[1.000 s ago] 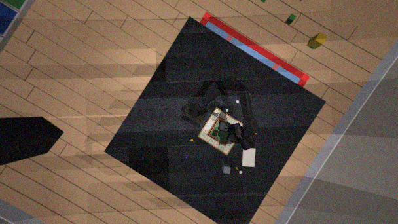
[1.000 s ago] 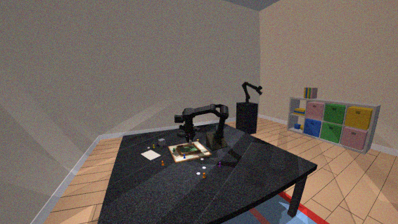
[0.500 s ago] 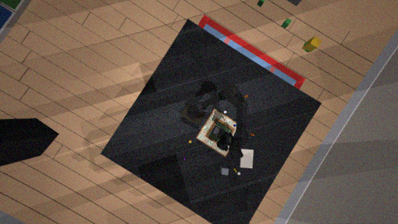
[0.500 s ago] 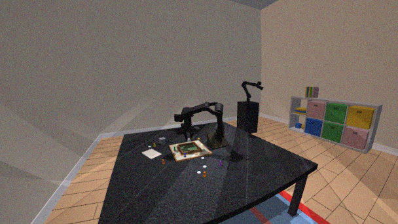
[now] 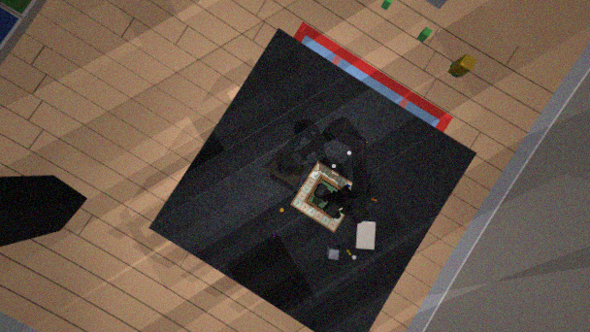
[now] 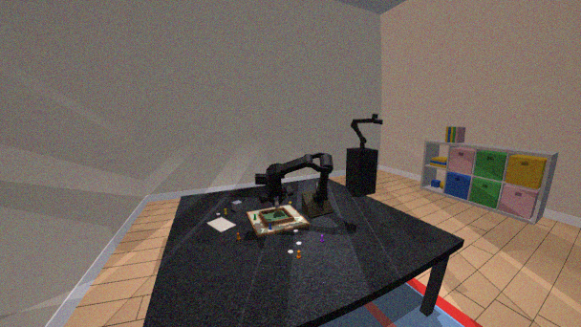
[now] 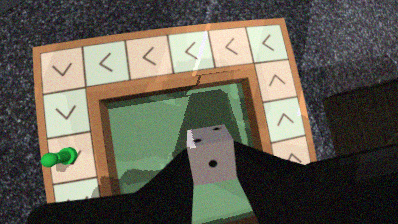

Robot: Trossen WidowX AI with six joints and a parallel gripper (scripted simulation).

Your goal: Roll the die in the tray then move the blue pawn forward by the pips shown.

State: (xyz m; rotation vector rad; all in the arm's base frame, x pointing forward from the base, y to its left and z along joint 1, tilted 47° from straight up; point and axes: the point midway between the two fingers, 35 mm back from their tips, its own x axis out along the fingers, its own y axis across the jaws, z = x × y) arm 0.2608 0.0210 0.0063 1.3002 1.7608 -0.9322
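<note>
The blue pawn is 130 mm to the left of my gripper tip, 70 mm ahead of it and 50 mm below it. Round my gripper tip: white die: right at my gripper tip; green pawn: 130 mm ahead, 50 mm below; grey cube: 210 mm ahead, 200 mm to the right, 50 mm below.
</note>
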